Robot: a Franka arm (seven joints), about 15 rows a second.
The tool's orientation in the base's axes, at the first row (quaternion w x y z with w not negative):
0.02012, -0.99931, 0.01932, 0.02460
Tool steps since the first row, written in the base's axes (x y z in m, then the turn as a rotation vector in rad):
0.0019, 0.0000, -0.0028, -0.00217, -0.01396, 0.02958
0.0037, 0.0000, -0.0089, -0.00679, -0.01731, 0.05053
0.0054, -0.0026, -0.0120, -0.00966, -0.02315, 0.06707
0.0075, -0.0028, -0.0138, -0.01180, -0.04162, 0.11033
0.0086, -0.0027, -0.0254, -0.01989, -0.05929, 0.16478
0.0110, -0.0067, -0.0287, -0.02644, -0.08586, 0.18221
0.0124, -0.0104, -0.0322, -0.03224, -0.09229, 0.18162
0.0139, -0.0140, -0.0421, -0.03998, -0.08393, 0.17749
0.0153, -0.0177, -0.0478, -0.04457, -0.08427, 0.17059
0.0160, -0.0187, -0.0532, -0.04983, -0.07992, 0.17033
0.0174, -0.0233, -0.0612, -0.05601, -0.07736, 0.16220
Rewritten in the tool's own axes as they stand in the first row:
0.0020, 0.0000, 0.0027, -0.00312, 0.01286, -0.02999
0.0041, 0.0002, 0.0087, -0.00865, 0.01557, -0.05081
0.0061, 0.0029, 0.0116, -0.01212, 0.02086, -0.06742
0.0083, 0.0030, 0.0133, -0.01572, 0.03769, -0.11125
0.0100, 0.0034, 0.0248, -0.02585, 0.05352, -0.16593
0.0127, 0.0074, 0.0278, -0.03226, 0.07962, -0.18410
0.0144, 0.0112, 0.0311, -0.03778, 0.08629, -0.18349
0.0165, 0.0151, 0.0408, -0.04561, 0.07841, -0.17865
0.0183, 0.0189, 0.0462, -0.04983, 0.07921, -0.17156
0.0193, 0.0201, 0.0515, -0.05523, 0.07508, -0.17086
0.0213, 0.0250, 0.0593, -0.06109, 0.07309, -0.16235

